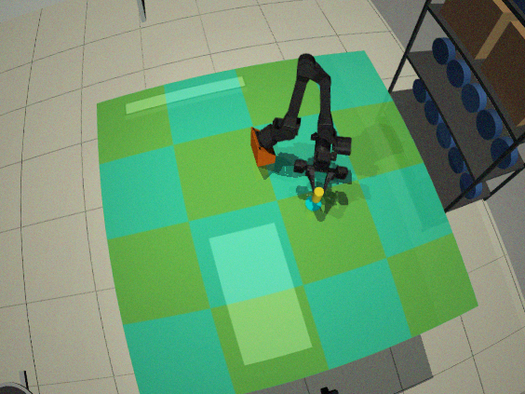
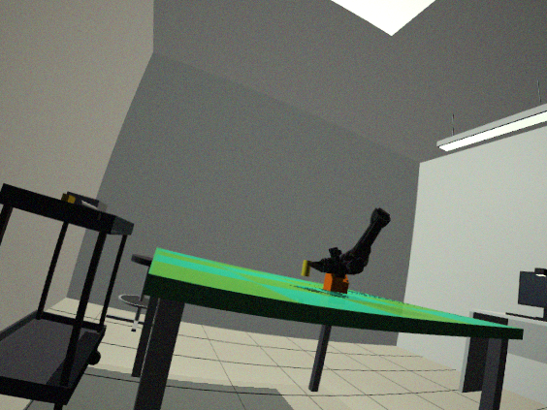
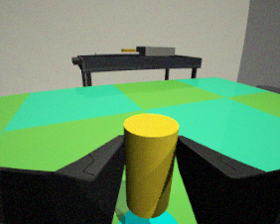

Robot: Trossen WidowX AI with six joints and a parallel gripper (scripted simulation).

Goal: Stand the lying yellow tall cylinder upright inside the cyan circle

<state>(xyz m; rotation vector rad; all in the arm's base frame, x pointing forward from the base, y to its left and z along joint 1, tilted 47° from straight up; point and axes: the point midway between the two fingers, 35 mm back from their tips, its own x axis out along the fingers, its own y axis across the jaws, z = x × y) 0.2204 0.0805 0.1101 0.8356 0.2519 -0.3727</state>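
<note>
Right now my gripper tip is 10 cm above the cyan circle. The rest, counted from my gripper tip: yellow cylinder 2 cm below.
</note>
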